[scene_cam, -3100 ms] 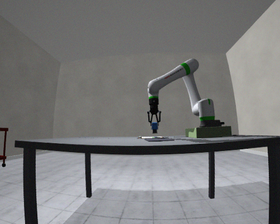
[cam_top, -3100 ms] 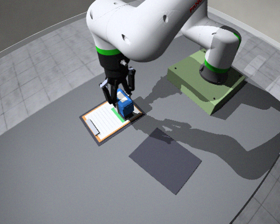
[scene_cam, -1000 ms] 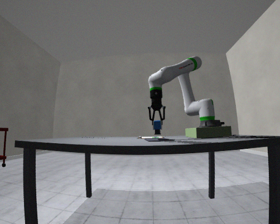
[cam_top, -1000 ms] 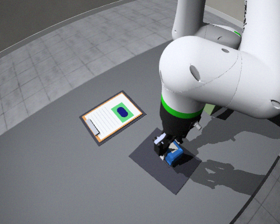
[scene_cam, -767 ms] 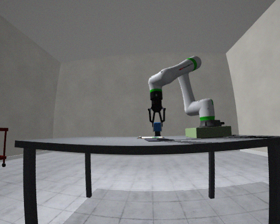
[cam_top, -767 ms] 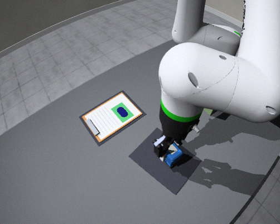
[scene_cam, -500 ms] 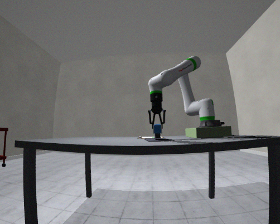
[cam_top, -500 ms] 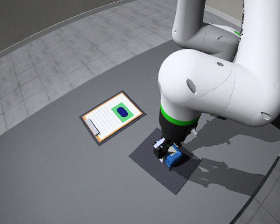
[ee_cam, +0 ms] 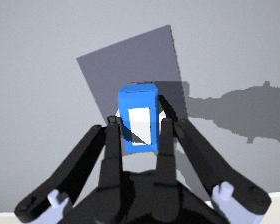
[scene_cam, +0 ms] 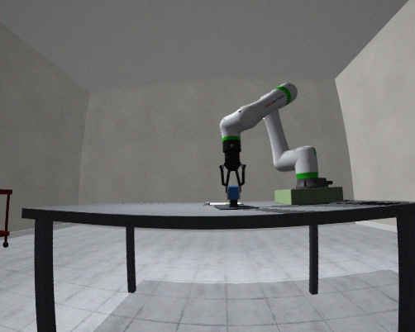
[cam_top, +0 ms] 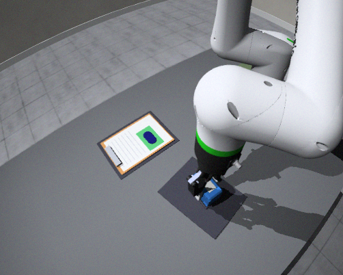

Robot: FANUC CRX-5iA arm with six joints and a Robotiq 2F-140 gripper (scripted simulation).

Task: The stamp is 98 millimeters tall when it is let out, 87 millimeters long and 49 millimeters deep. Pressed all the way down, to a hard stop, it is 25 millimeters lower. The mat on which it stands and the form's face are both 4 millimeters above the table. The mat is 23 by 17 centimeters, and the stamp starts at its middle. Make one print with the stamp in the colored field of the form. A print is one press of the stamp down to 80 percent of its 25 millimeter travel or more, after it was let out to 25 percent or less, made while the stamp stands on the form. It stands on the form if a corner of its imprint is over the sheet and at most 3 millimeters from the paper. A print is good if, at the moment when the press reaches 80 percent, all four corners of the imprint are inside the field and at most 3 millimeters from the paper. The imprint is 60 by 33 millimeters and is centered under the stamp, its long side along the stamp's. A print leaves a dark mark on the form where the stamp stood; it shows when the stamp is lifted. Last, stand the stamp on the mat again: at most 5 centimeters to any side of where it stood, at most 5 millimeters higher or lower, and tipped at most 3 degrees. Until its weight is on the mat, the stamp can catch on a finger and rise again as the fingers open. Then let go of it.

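Right now the blue stamp is 20 mm below my hand. From my hand the other things lie so: dark mat: 70 mm below.
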